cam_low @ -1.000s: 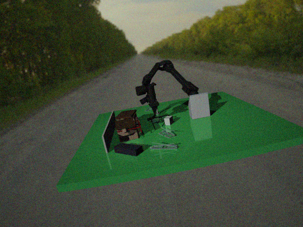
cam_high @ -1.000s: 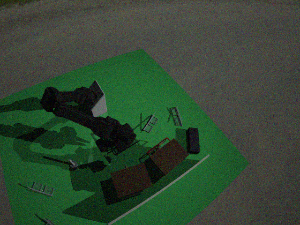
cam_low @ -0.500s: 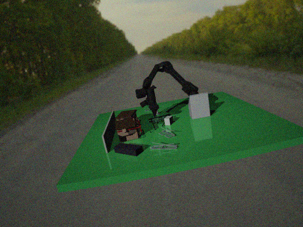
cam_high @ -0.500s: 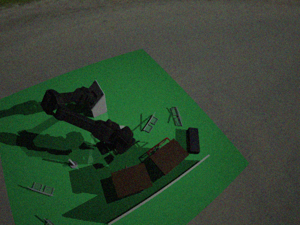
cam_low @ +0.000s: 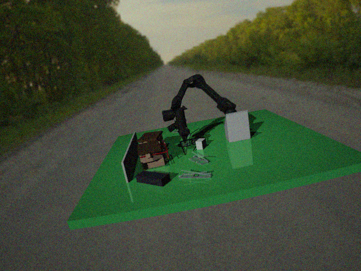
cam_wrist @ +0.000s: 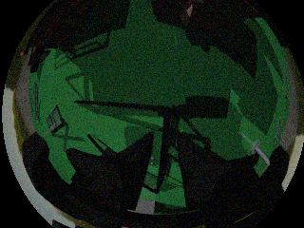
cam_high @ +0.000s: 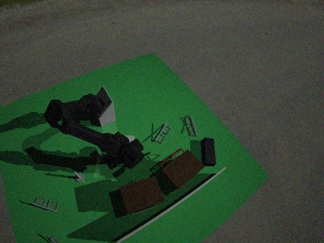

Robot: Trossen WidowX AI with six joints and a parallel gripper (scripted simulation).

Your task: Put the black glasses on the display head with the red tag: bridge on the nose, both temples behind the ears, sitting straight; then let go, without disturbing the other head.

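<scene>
Now: gripper tip 70 mm past the small peg, 240 mm to the left of it and 10 mm above it. Round my gripper tip: white cube (80 mm behind, 80 mm to the left, 10 mm below); then white backboard (330 mm ahead, 50 mm to the left, 20 mm above); then display head (170 mm ahead, 40 mm to the right, 30 mm above).
</scene>
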